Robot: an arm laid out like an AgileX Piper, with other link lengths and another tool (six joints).
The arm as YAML. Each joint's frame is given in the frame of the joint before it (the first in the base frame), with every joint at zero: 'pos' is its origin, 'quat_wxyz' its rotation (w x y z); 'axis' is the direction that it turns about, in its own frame. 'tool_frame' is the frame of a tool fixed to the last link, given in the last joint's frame.
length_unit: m
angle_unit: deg
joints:
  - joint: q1
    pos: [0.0, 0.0, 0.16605]
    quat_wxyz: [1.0, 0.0, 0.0, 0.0]
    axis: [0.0, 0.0, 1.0]
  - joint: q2
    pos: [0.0, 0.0, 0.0]
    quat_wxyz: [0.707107, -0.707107, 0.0, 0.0]
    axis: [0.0, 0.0, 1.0]
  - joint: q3
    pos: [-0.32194, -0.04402, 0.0]
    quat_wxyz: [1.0, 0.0, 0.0, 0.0]
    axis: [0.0, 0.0, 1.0]
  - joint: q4
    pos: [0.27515, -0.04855, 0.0]
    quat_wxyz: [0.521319, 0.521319, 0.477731, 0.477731]
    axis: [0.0, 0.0, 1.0]
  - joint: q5
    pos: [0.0, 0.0, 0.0]
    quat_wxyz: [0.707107, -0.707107, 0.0, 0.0]
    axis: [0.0, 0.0, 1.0]
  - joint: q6
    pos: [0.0, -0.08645, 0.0]
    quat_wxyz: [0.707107, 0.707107, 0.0, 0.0]
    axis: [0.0, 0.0, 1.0]
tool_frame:
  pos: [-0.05, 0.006, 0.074]
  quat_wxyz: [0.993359, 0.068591, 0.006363, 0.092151]
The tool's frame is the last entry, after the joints.
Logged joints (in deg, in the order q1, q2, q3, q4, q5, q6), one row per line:
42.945, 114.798, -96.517, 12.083, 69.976, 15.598
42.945, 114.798, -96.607, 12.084, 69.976, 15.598
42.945, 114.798, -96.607, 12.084, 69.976, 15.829
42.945, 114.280, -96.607, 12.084, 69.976, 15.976
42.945, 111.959, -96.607, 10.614, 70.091, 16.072
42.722, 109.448, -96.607, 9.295, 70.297, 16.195
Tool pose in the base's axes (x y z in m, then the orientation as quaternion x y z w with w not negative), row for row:
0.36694, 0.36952, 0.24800, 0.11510, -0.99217, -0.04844, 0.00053
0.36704, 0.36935, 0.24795, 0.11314, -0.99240, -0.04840, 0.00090
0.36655, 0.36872, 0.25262, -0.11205, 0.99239, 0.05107, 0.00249
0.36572, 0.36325, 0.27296, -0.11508, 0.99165, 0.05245, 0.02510
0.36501, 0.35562, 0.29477, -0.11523, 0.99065, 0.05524, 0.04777
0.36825, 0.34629, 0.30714, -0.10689, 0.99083, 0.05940, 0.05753
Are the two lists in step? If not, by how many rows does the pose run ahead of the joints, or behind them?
The pose runs 1 row ahead of the joints: the pose in row i belongs to the joints in row i + 1.
